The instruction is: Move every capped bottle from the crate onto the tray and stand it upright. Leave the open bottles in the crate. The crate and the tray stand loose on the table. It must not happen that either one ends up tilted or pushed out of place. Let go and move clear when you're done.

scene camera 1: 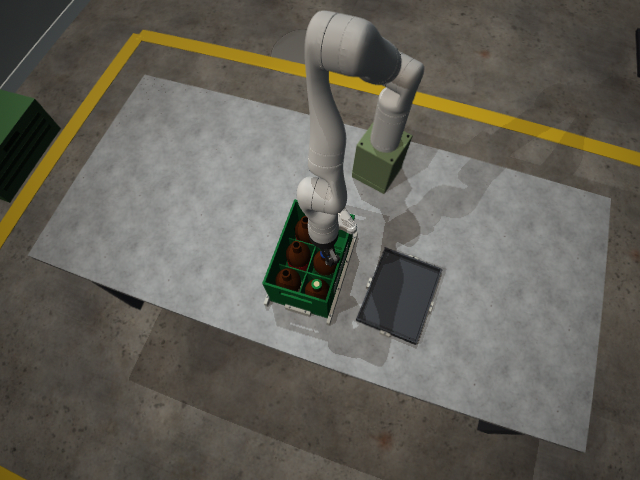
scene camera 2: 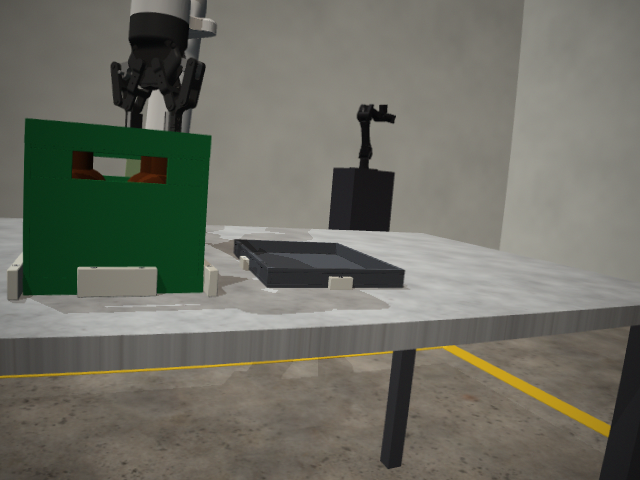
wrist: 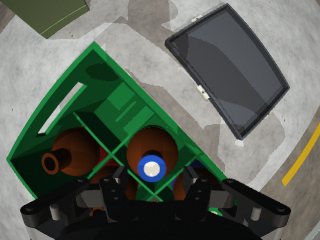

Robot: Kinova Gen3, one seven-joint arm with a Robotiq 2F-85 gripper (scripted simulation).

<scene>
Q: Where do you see a tray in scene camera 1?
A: At 400,296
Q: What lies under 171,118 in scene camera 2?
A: My gripper.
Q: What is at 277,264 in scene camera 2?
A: A tray.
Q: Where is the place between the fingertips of my gripper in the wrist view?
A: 155,175
</scene>
